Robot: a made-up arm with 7 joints. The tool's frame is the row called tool.
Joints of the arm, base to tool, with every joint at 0 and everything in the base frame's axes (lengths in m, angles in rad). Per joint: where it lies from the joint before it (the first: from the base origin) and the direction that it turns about. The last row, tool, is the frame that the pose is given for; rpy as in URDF.
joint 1: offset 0.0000 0.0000 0.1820 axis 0 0 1
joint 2: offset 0.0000 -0.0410 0.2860 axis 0 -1 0
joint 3: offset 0.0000 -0.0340 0.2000 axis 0 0 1
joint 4: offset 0.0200 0.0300 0.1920 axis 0 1 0
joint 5: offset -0.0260 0.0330 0.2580 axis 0 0 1
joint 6: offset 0.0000 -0.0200 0.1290 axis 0 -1 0
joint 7: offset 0.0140 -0.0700 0.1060 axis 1 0 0
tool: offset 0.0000 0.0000 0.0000 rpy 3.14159 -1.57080 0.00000
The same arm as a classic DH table. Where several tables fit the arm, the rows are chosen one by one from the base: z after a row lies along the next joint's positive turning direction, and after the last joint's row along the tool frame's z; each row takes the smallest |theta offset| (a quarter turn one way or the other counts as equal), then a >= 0, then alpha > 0; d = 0 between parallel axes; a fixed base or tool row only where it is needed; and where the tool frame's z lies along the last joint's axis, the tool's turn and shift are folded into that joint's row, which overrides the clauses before.
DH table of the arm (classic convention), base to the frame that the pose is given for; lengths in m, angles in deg. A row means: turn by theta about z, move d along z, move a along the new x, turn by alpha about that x. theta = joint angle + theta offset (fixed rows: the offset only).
joint 1: d 0.468; theta offset 0; a 0; alpha 90
joint 2: d 0.075; theta offset 0; a 0; alpha -90
joint 3: d 0.392; theta offset 0; a 0.02; alpha -90
joint 4: d 0.063; theta offset 0; a -0.026; alpha 90
joint 5: d 0.387; theta offset 0; a 0; alpha 90
joint 6: d 0.09; theta offset 90; a 0.106; alpha 90
joint 7: d 0.014; theta offset 0; a 0; alpha 0

